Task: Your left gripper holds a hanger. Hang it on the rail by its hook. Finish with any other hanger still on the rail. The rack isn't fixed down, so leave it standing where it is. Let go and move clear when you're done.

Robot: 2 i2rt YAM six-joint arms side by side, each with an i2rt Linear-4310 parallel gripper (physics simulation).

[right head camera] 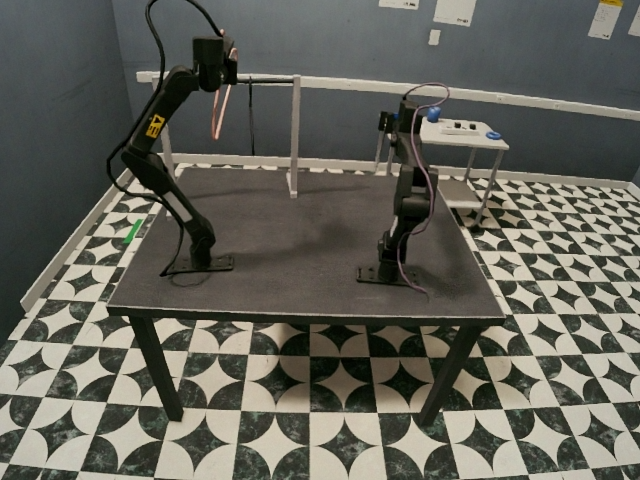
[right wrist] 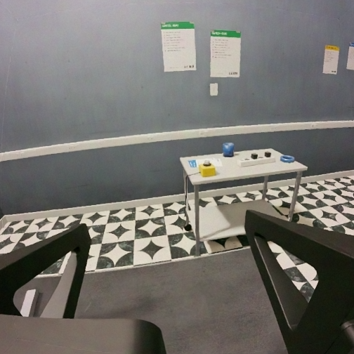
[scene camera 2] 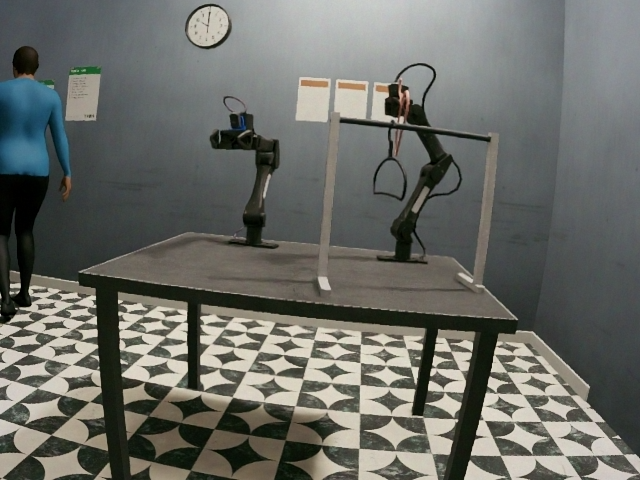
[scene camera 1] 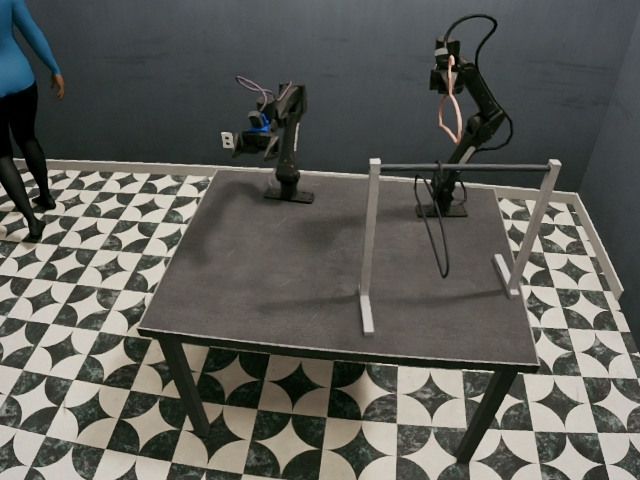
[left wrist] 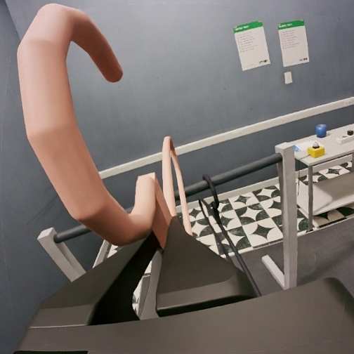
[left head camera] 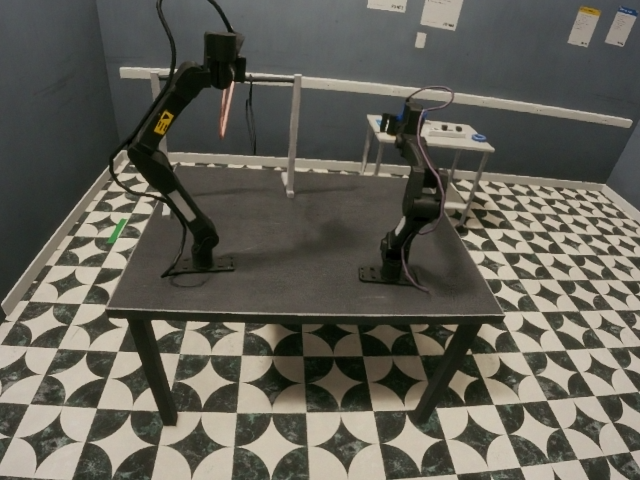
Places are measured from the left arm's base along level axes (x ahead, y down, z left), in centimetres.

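Pixels of known places: left gripper, between the fingertips: (right head camera: 224, 64) (scene camera 2: 401, 103) (scene camera 1: 450, 92); right gripper, between the fingertips: (scene camera 2: 223, 138) (scene camera 1: 248, 157) (left head camera: 398, 118); left arm's base, origin of its link: (right head camera: 202, 265) (scene camera 2: 401, 260) (scene camera 1: 441, 211) (left head camera: 203, 265); right arm's base, origin of its link: (right head camera: 387, 277) (scene camera 2: 253, 245) (scene camera 1: 289, 196) (left head camera: 388, 277).
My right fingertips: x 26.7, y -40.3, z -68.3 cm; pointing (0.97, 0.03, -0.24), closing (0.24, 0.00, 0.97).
For each thing: its top centre in the pictures, then the offset to it from my right fingertips. Level surfaces: height alone.
- pink hanger, centre of its top: (left head camera: 229, 24) (right head camera: 222, 28) (scene camera 2: 403, 76) dx -7.1, dy -27.5, dz +57.9 cm
- black hanger, centre of its top: (scene camera 1: 440, 162) (right head camera: 250, 75) dx +17.0, dy -8.6, dz +50.6 cm
- dark table, height of its surface: dy +40.4 cm
My left gripper (left head camera: 239, 70) (scene camera 1: 447, 82) (left wrist: 168, 226) is shut on the neck of a pink hanger (left head camera: 227, 111) (right head camera: 222, 111) (scene camera 2: 406, 98) (left wrist: 47, 115), hook upward. It is on the arms' side of the rail (left head camera: 271, 79) (scene camera 1: 491, 167) (scene camera 2: 439, 131) (left wrist: 245, 174), and the hook appears above rail height, apart from the rail. The hook's open end curves over toward the rail side in the left wrist view. A black hanger (right head camera: 251, 113) (scene camera 1: 440, 227) (left wrist: 227, 235) hangs on the rail near its middle. My right gripper (scene camera 1: 252, 149) (right wrist: 166, 226) is open and empty, away from the rack.
The white rack posts (left head camera: 294, 134) (scene camera 1: 369, 222) stand upright on the dark table (left head camera: 310, 289) (scene camera 1: 258, 315). A white cart (right wrist: 235, 176) with a yellow box (right wrist: 207, 171) and blue cup (right wrist: 228, 149) stands beyond the table. A person (scene camera 1: 20, 51) stands at the left in scene camera 1.
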